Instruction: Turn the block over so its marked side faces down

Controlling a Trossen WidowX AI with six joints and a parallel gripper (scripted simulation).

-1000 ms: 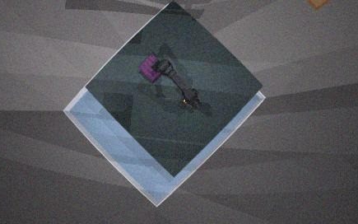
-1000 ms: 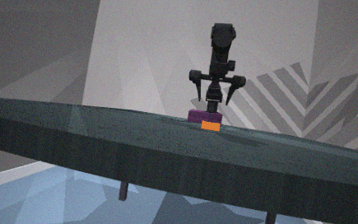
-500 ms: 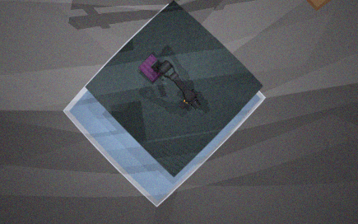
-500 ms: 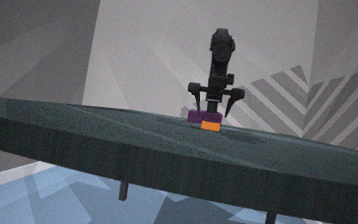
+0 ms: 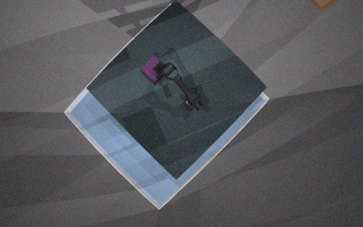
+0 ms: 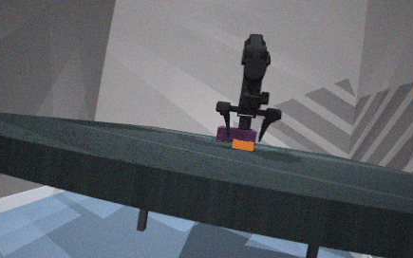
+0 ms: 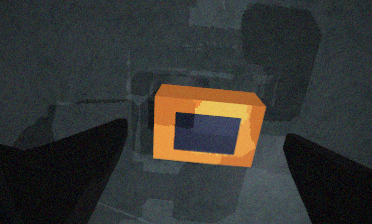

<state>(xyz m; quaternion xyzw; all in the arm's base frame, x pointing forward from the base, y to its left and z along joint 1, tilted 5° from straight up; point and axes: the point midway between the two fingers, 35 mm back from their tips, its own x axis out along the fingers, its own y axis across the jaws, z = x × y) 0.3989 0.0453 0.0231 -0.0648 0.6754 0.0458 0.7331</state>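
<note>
Now: the orange block 1 cm below my gripper tip.
</note>
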